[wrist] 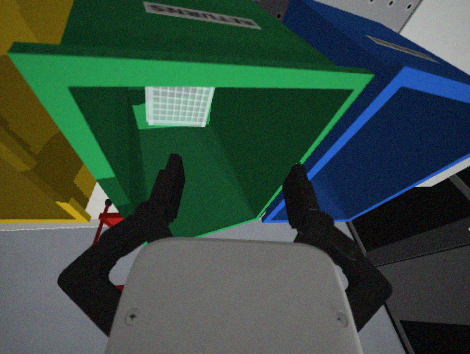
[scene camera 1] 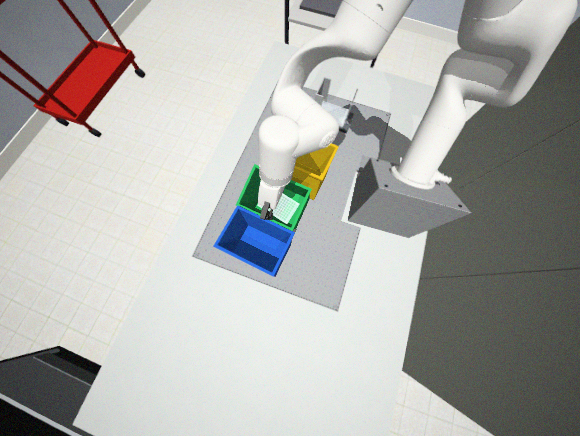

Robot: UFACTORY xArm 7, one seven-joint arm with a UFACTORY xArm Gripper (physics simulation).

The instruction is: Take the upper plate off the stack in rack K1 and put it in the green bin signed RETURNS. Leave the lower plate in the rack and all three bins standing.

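Pixels of known places: gripper, fingertip midpoint: (wrist: pixel 236 170) (scene camera 1: pixel 272 203); arm's base at its link origin: (scene camera 1: pixel 411 178).
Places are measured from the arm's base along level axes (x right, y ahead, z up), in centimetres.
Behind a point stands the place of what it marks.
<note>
A clear, gridded plate (scene camera 1: pixel 286 208) {x -14.1, y 33.7, z -17.8 cm} (wrist: pixel 180 106) {x -13.1, y 39.8, z -16.8 cm} is inside the green bin (scene camera 1: pixel 248 187) {x -16.5, y 44.8, z -2.5 cm} (wrist: pixel 200 74) {x -16.9, y 27.8, z -0.3 cm}, towards its signed side; the bin's rim hides part of it in the wrist view, and I cannot tell if it lies flat. The RETURNS sign (wrist: pixel 202 15) {x -16.9, y 27.9, z -7.4 cm} shows on the bin's outer wall. My gripper (scene camera 1: pixel 267 212) {x -19.1, y 36.4, z -3.0 cm} (wrist: pixel 236 170) {x -19.1, y 36.4, z -3.0 cm} is open and empty, over the green bin near its edge with the blue bin, apart from the plate. A pale clear plate (scene camera 1: pixel 335 115) {x 30.3, y 26.8, z -16.6 cm} shows at the rack place at the back, partly hidden by the arm. The rack's label cannot be read.
The blue bin (scene camera 1: pixel 285 254) {x -30.3, y 28.9, z -14.6 cm} (wrist: pixel 359 122) {x -25.4, y 30.8, z -1.8 cm} stands upright against the green bin. The yellow bin (scene camera 1: pixel 316 187) {x -7.2, y 25.7, z -8.9 cm} (wrist: pixel 75 212) {x -5.3, y 40.2, z -1.8 cm} stands on its other side, partly hidden by the arm. All are on a grey perforated board (scene camera 1: pixel 320 270) {x -31.2, y 16.1, z -19.8 cm}. A grey box-like base (scene camera 1: pixel 410 212) {x -10.4, y -1.5, z -0.5 cm} is at the right.
</note>
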